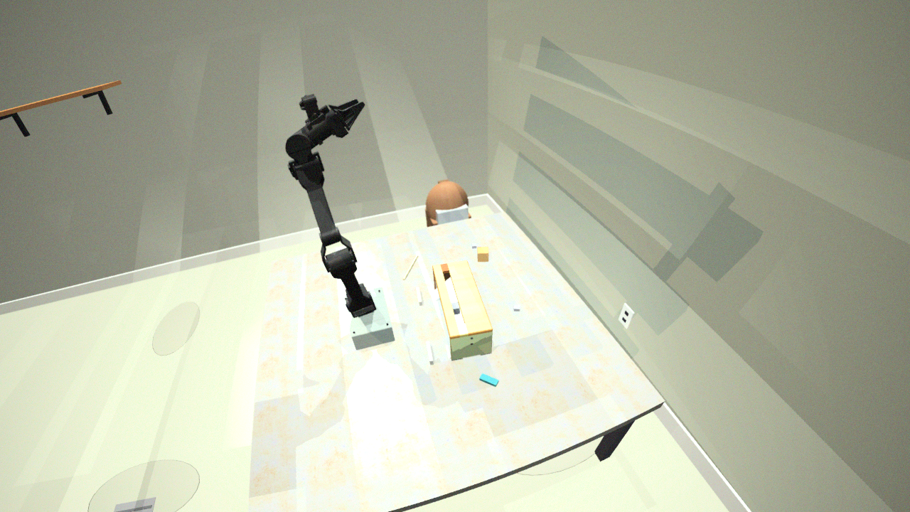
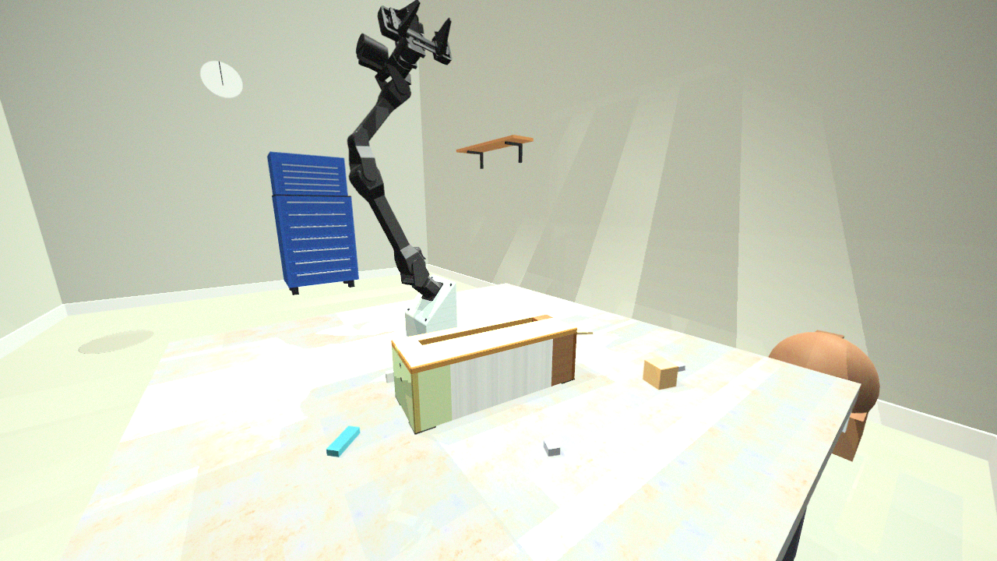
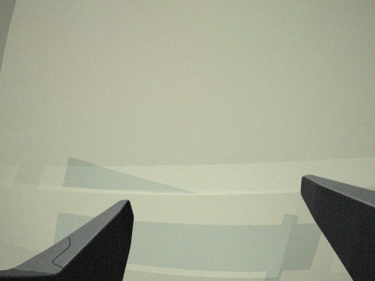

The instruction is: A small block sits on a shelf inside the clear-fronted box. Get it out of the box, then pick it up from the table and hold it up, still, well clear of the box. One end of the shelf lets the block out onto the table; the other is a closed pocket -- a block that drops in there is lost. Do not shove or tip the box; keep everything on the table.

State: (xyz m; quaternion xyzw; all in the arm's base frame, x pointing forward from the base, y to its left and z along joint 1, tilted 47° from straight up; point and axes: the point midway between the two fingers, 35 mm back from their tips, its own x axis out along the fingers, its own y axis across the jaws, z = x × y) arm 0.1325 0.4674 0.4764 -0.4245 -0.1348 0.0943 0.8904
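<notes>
The grey block is 75 cm below my gripper tip, 20 cm ahead of it and 6 cm to the right of it. Also, from my gripper tip: thin wooden stick: 83 cm below, 35 cm to the left, 15 cm ahead; then orange cube: 81 cm below, 48 cm ahead, 27 cm to the left.
</notes>
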